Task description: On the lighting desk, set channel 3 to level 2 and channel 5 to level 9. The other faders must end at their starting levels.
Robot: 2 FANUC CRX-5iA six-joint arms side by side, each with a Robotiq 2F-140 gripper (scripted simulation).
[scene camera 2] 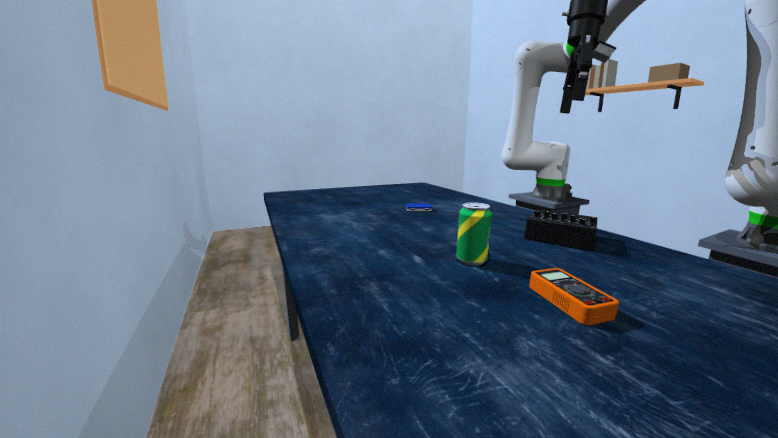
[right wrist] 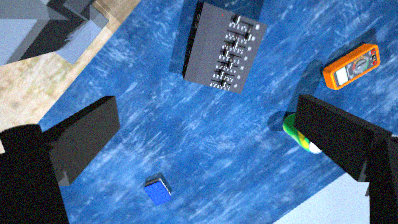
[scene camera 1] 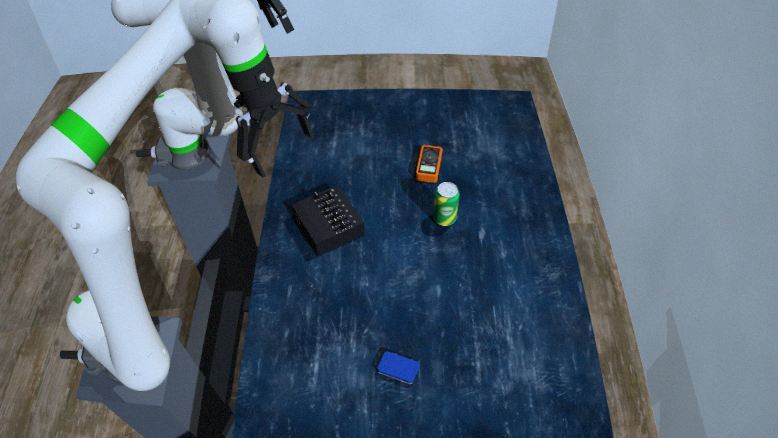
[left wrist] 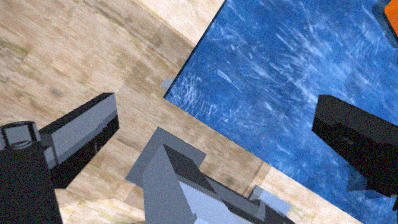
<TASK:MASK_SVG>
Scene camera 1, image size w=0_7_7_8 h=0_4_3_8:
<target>right gripper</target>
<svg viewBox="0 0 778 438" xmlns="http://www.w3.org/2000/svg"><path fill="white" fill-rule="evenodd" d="M273 78L257 90L246 93L239 92L247 108L247 114L242 117L236 117L238 125L237 157L243 161L252 162L256 173L263 178L266 175L255 152L261 129L263 129L265 122L277 114L278 110L297 114L304 134L310 138L313 137L307 119L309 116L308 110L312 108L312 104L296 94L292 87L284 82L277 89ZM281 94L290 96L301 106L297 107L280 102Z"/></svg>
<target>blue box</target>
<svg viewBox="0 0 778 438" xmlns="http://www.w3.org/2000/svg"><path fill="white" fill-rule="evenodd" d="M384 352L377 367L378 373L412 384L419 370L420 363L389 351Z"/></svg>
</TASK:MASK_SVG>
